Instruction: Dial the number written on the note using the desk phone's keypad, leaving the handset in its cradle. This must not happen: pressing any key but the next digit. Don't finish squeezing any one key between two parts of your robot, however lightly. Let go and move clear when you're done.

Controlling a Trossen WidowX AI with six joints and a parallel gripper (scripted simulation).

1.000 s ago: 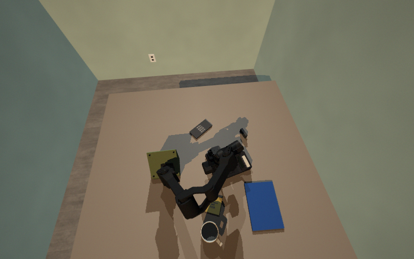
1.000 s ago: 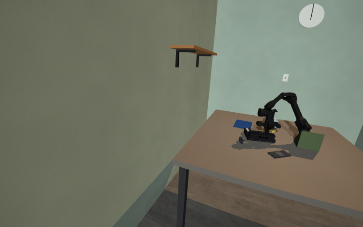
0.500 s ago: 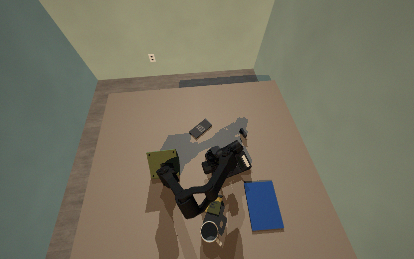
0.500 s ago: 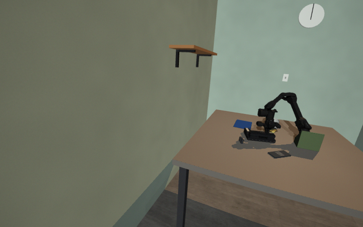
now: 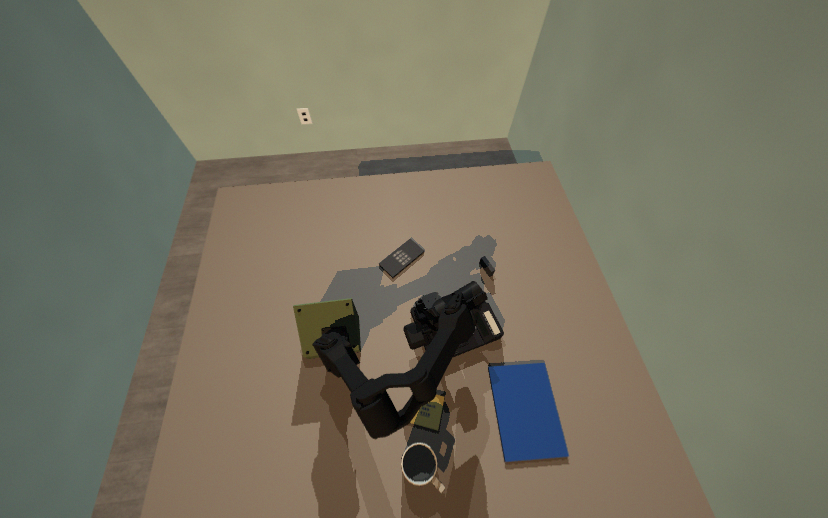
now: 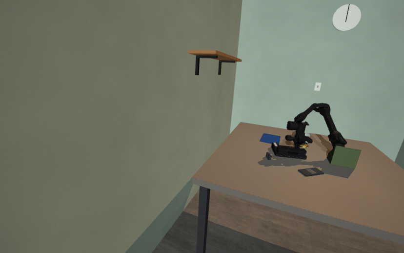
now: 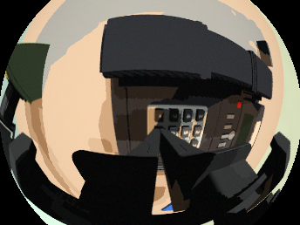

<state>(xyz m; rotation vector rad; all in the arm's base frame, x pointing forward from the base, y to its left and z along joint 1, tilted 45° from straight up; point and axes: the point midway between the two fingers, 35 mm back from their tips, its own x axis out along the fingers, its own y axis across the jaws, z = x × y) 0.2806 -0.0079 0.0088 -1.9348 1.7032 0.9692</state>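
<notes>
The black desk phone is 6 cm ahead of my hand, 4 cm to the left of it and 4 cm below it. Round my hand: handset: 4 cm ahead, 8 cm to the left, 2 cm below; yellow note: 6 cm behind, 18 cm to the right, 6 cm below; black remote: 8 cm behind, 28 cm to the left, 6 cm below.
</notes>
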